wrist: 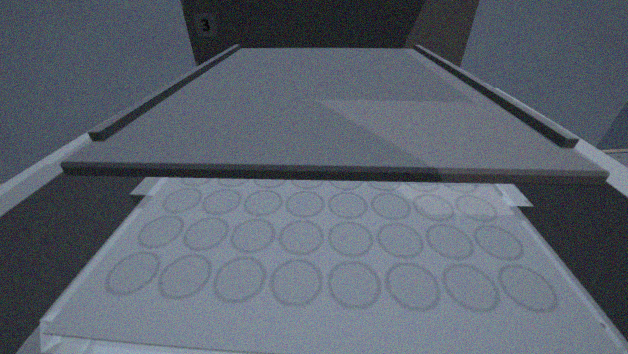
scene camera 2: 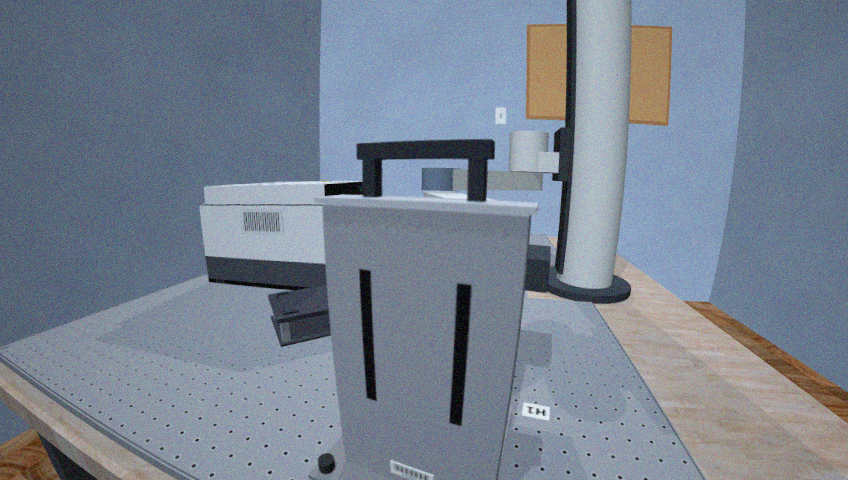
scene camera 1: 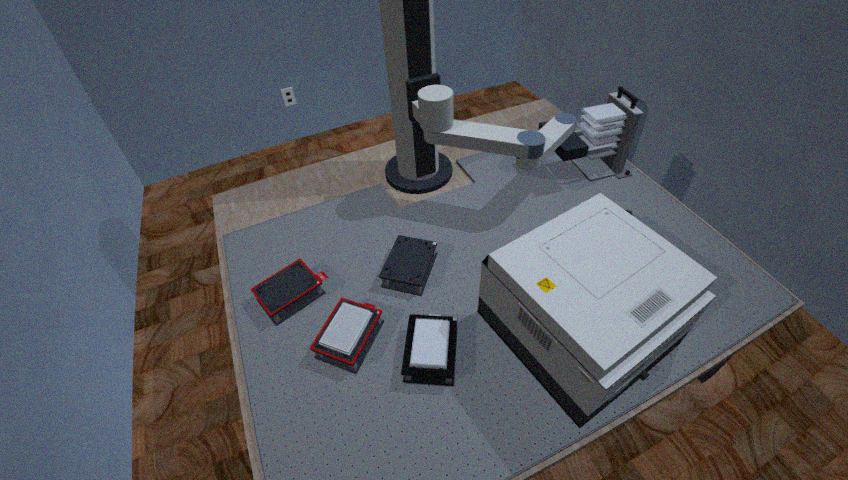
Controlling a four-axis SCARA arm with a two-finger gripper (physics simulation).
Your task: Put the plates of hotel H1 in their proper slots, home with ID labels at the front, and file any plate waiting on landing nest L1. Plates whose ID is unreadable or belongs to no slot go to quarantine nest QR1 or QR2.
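Places are measured from the arm's base along level axes (x ahead, y left, z up), in metres.
Pixels of known places: arm's base, link origin: [scene camera 2: 582, 286] [scene camera 1: 418, 172].
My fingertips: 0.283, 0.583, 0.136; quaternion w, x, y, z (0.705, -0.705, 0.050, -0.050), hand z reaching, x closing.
For each thing: its top centre in the pictures, then the offset to it from my fingertips, as dx, dy, dz.
- clear-edged plate, top centre: [wrist: 327, 135] [scene camera 1: 595, 139] -0.003, -0.022, +0.001
- empty grey shelf, top centre: [wrist: 326, 76] [scene camera 1: 600, 135] -0.002, -0.006, +0.014
- black nest, top centre: [scene camera 1: 430, 342] +0.419, -0.856, -0.063
- dark nest, top centre: [scene camera 1: 408, 256] +0.146, -0.798, -0.063
- large white instrument, top centre: [scene camera 1: 603, 265] [scene camera 2: 297, 182] +0.521, -0.486, +0.129
Hotel H1 [scene camera 1: 631, 133] [scene camera 2: 425, 249] stands at the table's far right in scene camera 1, with several white plates [scene camera 1: 602, 113] stacked in it. Scene camera 2 shows its back. In the wrist view, a clear-edged plate [wrist: 325, 260] with rows of round wells lies below an empty grey shelf [wrist: 325, 130]; a label "3" shows behind. My gripper [wrist: 327, 110] is shut on this plate, its light pads against both long sides. The shelf hides the plate's far part. No plate ID is readable. A white plate [scene camera 1: 429, 342] sits on a black nest [scene camera 1: 429, 375].
A red-rimmed nest [scene camera 1: 333, 356] bears a white plate [scene camera 1: 346, 328]; another red-rimmed nest [scene camera 1: 286, 287] and a dark nest [scene camera 1: 409, 261] are bare. Their labels are unreadable. A large white instrument [scene camera 1: 601, 255] [scene camera 2: 261, 231] stands near the hotel. The arm's column [scene camera 1: 410, 107] [scene camera 2: 598, 148] rises at the back.
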